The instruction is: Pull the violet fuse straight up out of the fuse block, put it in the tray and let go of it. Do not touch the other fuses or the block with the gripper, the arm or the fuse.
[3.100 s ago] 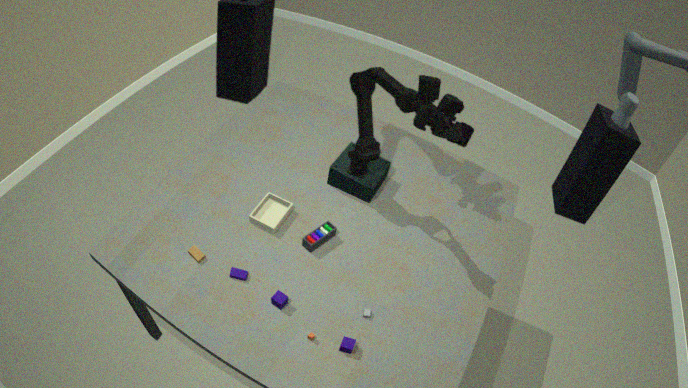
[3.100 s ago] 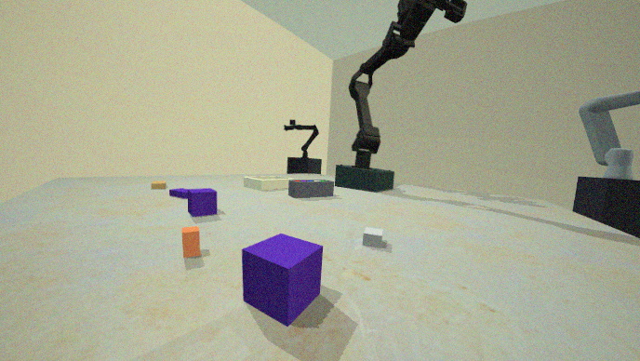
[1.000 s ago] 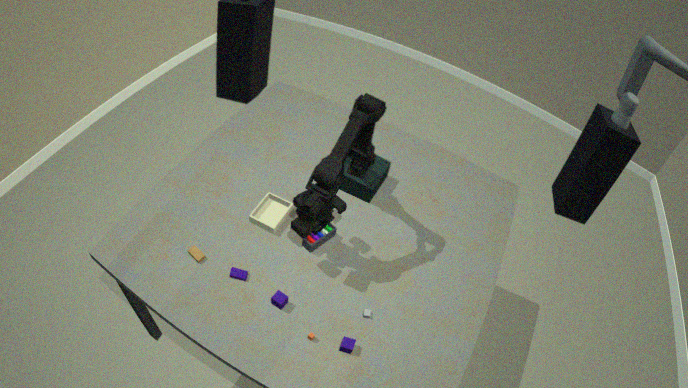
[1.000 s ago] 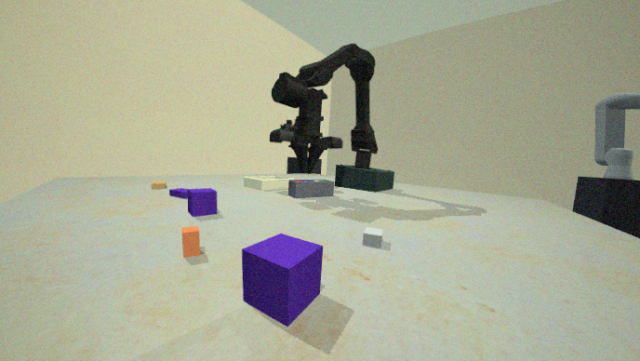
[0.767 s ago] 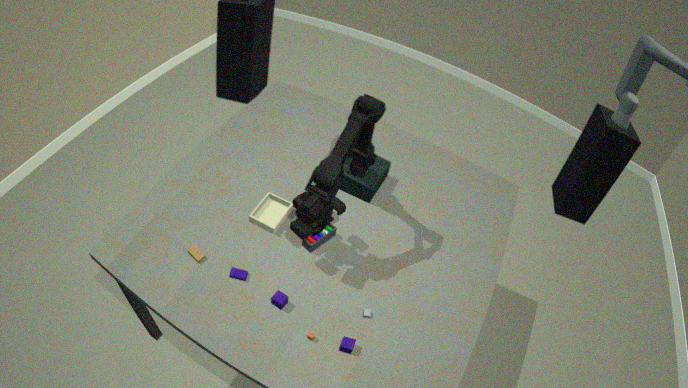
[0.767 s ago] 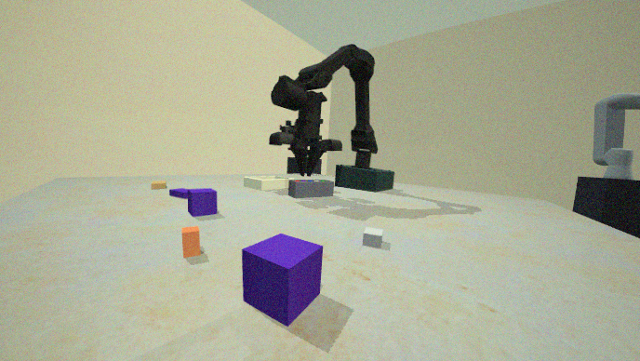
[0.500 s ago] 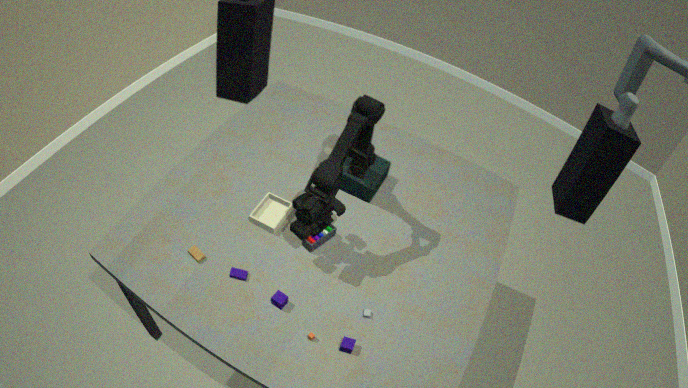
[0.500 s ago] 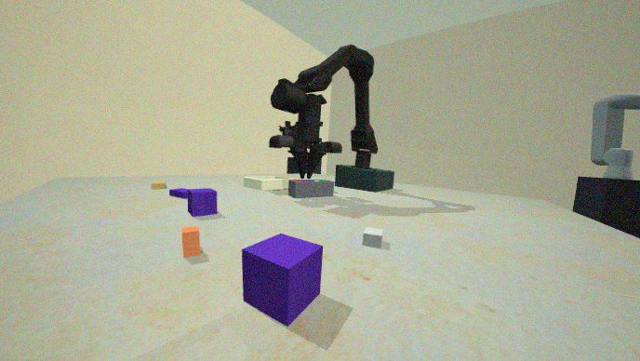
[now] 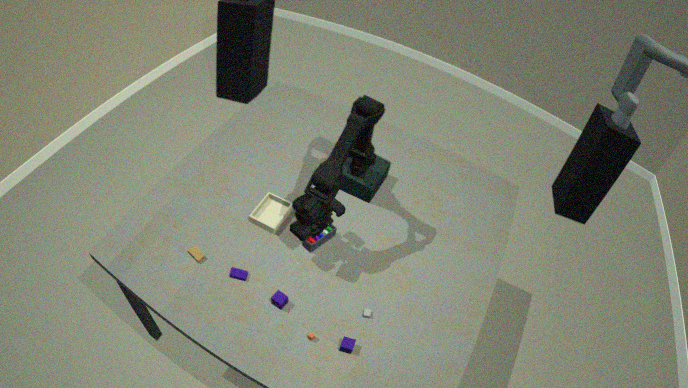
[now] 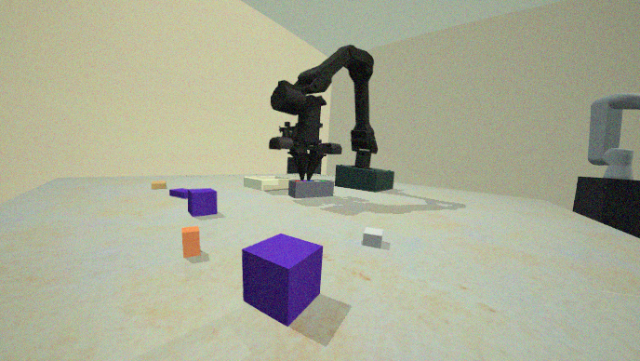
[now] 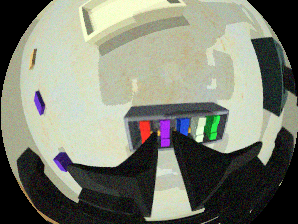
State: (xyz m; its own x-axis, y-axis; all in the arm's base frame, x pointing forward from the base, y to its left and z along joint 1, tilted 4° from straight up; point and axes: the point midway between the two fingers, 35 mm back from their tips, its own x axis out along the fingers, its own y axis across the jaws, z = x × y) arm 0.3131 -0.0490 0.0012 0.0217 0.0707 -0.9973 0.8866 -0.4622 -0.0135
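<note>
My gripper tip is now 2 cm above the violet fuse. Also, from my gripper tip: cream tray (18 cm to the right, 5 cm behind, 4 cm below); then small orange block (34 cm ahead, 10 cm to the left, 3 cm below); then flat purple block (22 cm ahead, 18 cm to the right, 4 cm below).
</note>
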